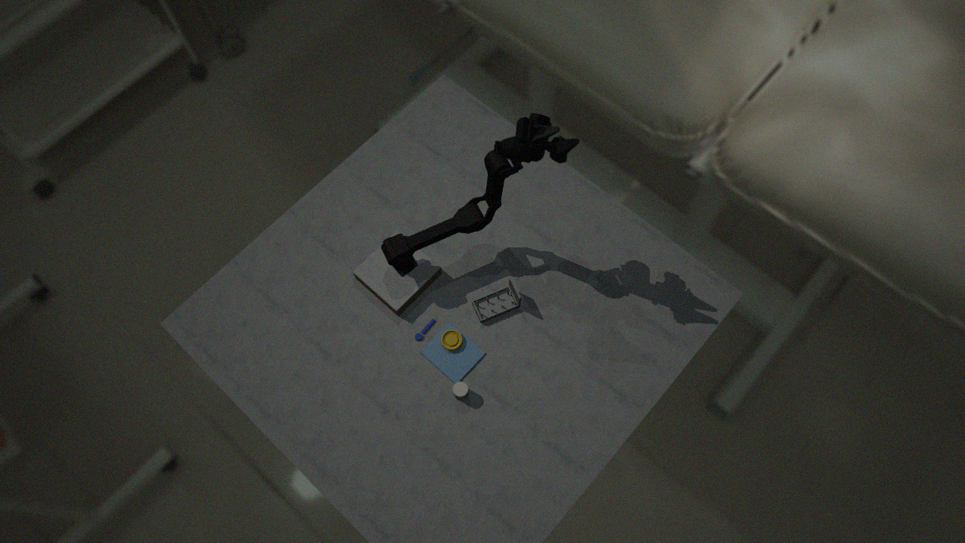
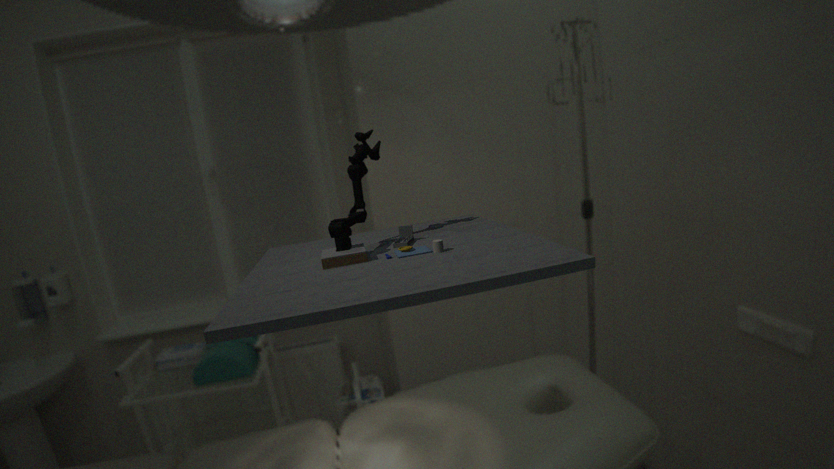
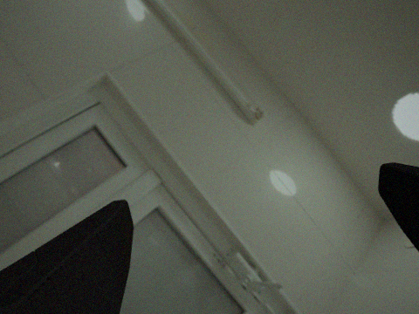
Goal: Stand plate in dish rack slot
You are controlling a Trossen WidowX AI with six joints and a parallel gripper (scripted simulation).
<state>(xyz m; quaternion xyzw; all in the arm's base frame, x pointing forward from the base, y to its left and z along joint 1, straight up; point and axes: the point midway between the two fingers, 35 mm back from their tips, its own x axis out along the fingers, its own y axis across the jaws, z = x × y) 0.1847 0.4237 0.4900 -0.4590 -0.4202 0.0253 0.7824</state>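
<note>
My gripper tip is now 54 cm above the yellow plate, 47 cm to the left of it and 8 cm short of it. The rest, counted from my gripper tip: small white cup 55 cm to the right, 53 cm below, 22 cm ahead; then light blue mat 56 cm below, 49 cm to the right, 11 cm ahead; then grey dish rack 54 cm below, 30 cm to the right, 7 cm ahead.
</note>
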